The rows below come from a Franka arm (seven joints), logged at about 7 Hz.
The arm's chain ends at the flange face. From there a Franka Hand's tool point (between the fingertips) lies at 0.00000 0.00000 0.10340 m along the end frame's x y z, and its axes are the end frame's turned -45 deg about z.
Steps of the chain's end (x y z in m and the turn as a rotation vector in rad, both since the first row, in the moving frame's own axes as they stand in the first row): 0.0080, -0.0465, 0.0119, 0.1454, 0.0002, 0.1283; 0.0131, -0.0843, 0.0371, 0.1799, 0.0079, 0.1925; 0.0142, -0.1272, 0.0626, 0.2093, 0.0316, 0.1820
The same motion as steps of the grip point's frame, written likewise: 0.0498, -0.0371, 0.0108, 0.1027, 0.1030, 0.1283; 0.0836, -0.0615, 0.0354, 0.1216, 0.1328, 0.1925; 0.1185, -0.0911, 0.0603, 0.1257, 0.1703, 0.1820
